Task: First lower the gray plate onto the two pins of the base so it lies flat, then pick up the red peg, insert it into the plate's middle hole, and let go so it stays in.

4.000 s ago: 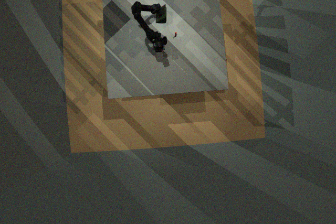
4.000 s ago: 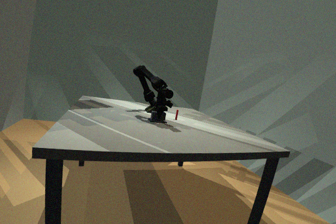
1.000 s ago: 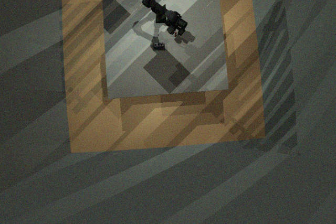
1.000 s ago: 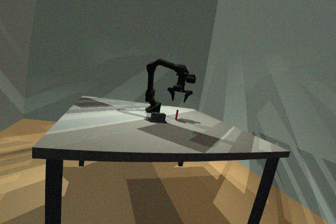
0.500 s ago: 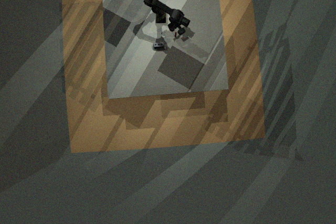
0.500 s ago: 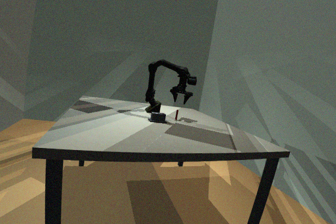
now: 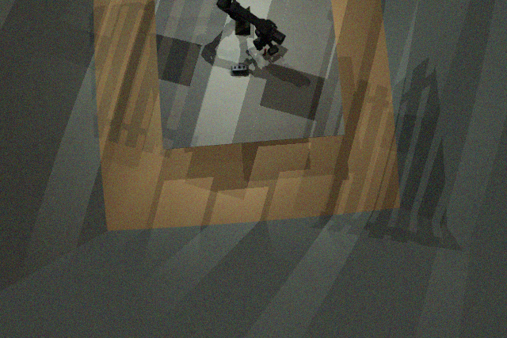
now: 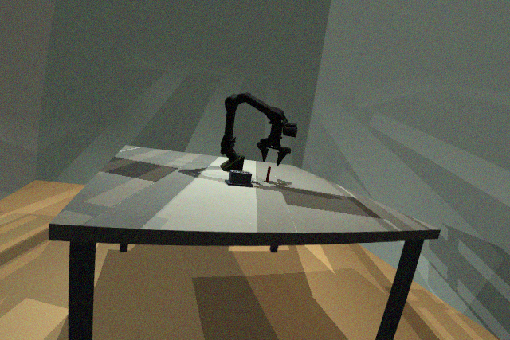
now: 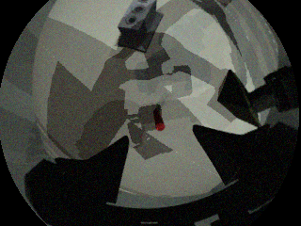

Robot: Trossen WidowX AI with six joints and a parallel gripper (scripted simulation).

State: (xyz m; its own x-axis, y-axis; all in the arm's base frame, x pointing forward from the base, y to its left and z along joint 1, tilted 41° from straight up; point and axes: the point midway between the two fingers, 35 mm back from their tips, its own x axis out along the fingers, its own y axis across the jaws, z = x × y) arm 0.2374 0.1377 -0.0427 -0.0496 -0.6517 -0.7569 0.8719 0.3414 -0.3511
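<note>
The red peg lies 6 cm below my gripper tip. Round my gripper tip: base (10 cm ahead, 18 cm to the right, 9 cm below); then plate (10 cm ahead, 18 cm to the right, 5 cm below).
</note>
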